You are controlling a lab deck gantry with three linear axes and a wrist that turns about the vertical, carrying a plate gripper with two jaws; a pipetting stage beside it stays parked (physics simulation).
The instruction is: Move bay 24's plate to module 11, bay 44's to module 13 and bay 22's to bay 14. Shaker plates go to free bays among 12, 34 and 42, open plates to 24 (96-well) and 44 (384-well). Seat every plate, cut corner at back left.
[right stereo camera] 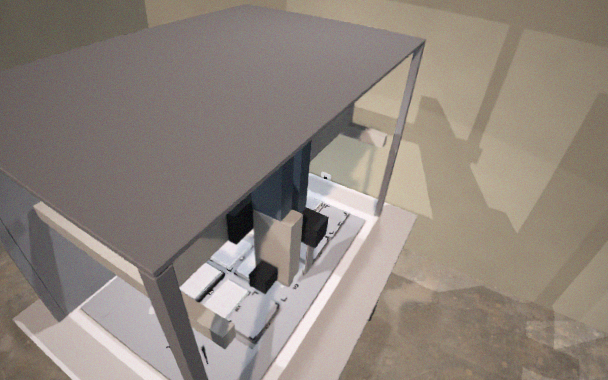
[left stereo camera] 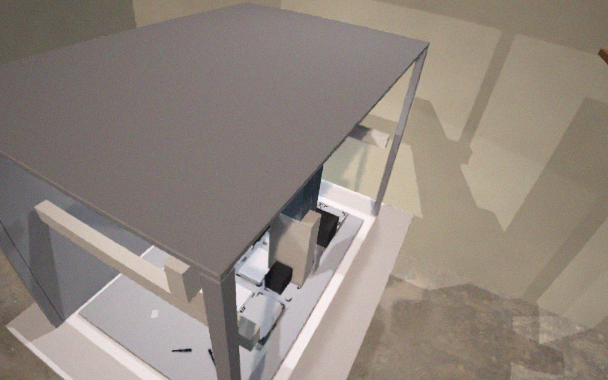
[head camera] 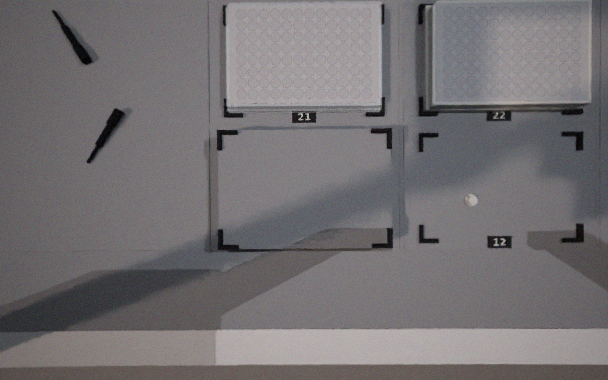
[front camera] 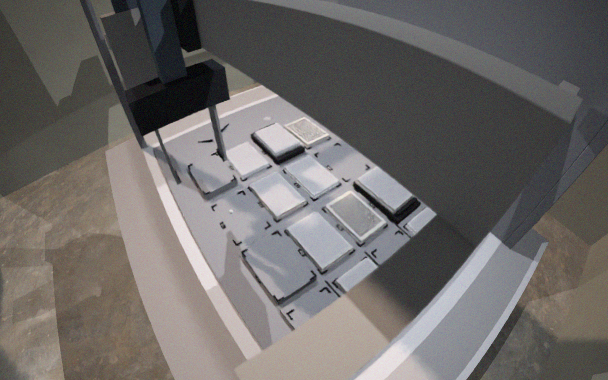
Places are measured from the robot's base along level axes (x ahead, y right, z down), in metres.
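Pixels of known places: gripper, fingertip midpoint: (front camera: pixel 199 167); robot's base, link origin: (right stereo camera: pixel 253 342) (left stereo camera: pixel 260 343) (head camera: pixel 229 239) (front camera: pixel 191 171).
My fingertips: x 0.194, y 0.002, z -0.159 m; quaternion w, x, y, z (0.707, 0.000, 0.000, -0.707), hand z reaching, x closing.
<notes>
For each thing: its top centre in the pictures, then the offset to it from my fingertips. "*": a spot on its surface instead.
- Module 11, top centre: (head camera: pixel 304 189) (front camera: pixel 210 171) (left stereo camera: pixel 260 315) (right stereo camera: pixel 254 314) dz +0.137, dx -0.130, dy -0.045 m
- module 13, top centre: (front camera: pixel 277 263) (right stereo camera: pixel 309 244) dz +0.137, dx +0.201, dy -0.044 m
- Bay 22's lidded plate, top centre: (head camera: pixel 511 51) (front camera: pixel 276 192) (left stereo camera: pixel 259 264) (right stereo camera: pixel 256 263) dz +0.144, dx +0.034, dy -0.152 m
- bay 24, surface spot: (front camera: pixel 357 272) * dz +0.130, dx +0.314, dy -0.154 m
- bay 44, surface spot: (front camera: pixel 420 220) * dz +0.130, dx +0.316, dy -0.358 m
- bay 41, surface spot: (front camera: pixel 307 131) * dz +0.145, dx -0.121, dy -0.364 m
- bay 33, surface spot: (front camera: pixel 356 215) * dz +0.146, dx +0.202, dy -0.258 m
- bay 21, surface spot: (head camera: pixel 304 55) * dz +0.144, dx -0.129, dy -0.151 m
- bay 23, surface spot: (front camera: pixel 320 240) * dz +0.144, dx +0.205, dy -0.150 m
- bay 32, surface spot: (front camera: pixel 311 175) * dz +0.144, dx +0.040, dy -0.254 m
- white disc, top centre: (head camera: pixel 473 200) dz +0.155, dx +0.010, dy -0.034 m
My gripper (front camera: pixel 200 169) is open at the left, two jaws wide apart with no plate between them; near module 11, height unclear. Its black bar shows in both stereo views, partly hidden. Module 11 (front camera: pixel 212 172) (head camera: pixel 305 180) and module 13 (front camera: pixel 280 270) bear no plate. Bay 22's lidded plate (front camera: pixel 277 195) (head camera: pixel 510 52) is in its bay. Plates at bay 24 (front camera: pixel 357 272) and bay 44 (front camera: pixel 420 220) are partly hidden. Black shakers 31 (front camera: pixel 277 156) and 43 (front camera: pixel 400 214) carry plates. Open plates lie at bay 41 (front camera: pixel 307 131) and bay 33 (front camera: pixel 356 215). Bays 12, 34 and 42 show no plate.
Lidded plates stand at bay 21 (head camera: pixel 304 55), bay 23 (front camera: pixel 320 240) and bay 32 (front camera: pixel 311 175). A white disc (head camera: pixel 471 200) lies in bay 12. Two black tools (head camera: pixel 72 37) (head camera: pixel 106 135) lie left of the bays. A beige upright (left stereo camera: pixel 295 245) (right stereo camera: pixel 280 245) blocks part of the gripper.
</notes>
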